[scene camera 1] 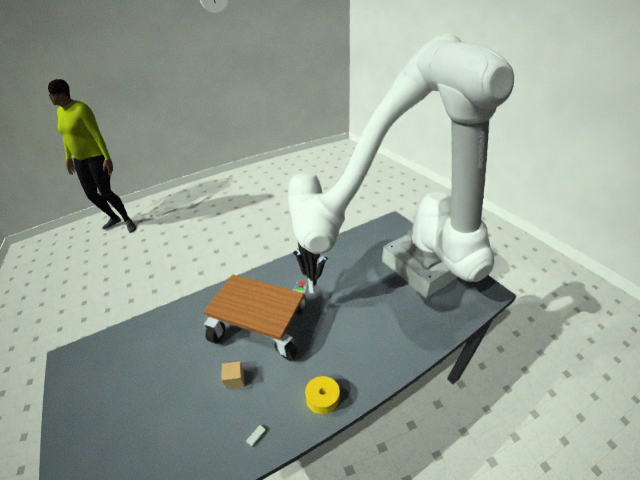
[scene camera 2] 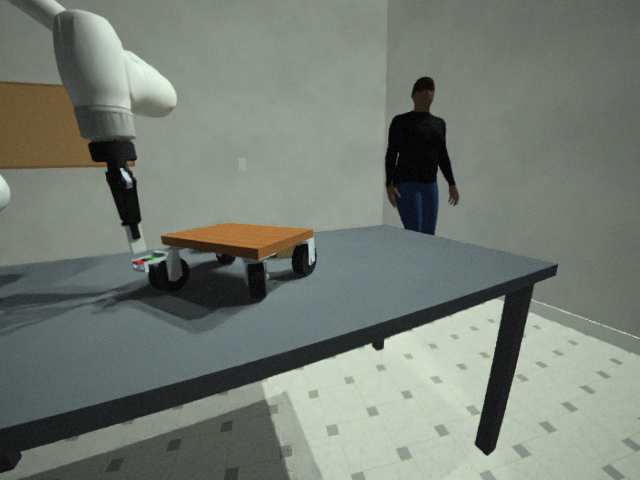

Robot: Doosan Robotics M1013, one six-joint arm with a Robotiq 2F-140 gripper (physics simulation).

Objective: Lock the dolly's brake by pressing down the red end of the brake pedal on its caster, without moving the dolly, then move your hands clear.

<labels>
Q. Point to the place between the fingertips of my gripper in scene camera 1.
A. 313,291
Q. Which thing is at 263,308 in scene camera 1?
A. A dolly.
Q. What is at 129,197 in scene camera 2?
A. My gripper.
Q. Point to a yellow disc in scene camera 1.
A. At 322,393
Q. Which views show the dolly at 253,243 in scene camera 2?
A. Scene camera 1 and scene camera 2: all of them.
</labels>
